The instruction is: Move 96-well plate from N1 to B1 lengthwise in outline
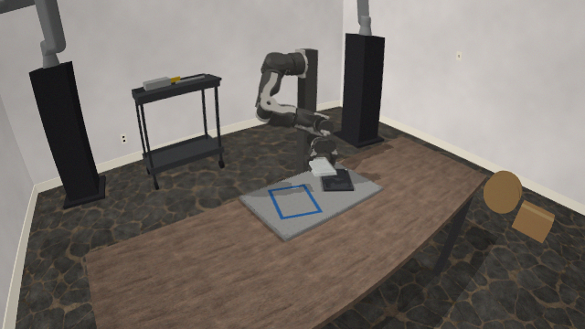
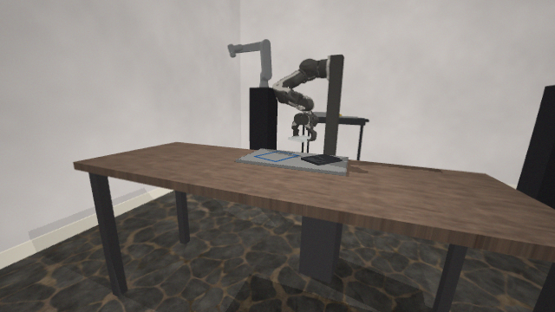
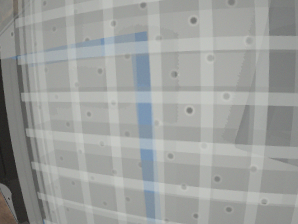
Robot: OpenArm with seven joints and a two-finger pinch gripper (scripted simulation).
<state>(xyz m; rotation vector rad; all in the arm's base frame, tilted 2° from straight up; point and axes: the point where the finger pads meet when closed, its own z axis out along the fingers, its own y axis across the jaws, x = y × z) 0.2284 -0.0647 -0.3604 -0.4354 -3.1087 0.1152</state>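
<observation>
Right now the black plate nest is 10 cm to the left of my hand, 9 cm below it and 1 cm behind it. From my hand the other things lie so: white 96-well plate: right at my hand.
</observation>
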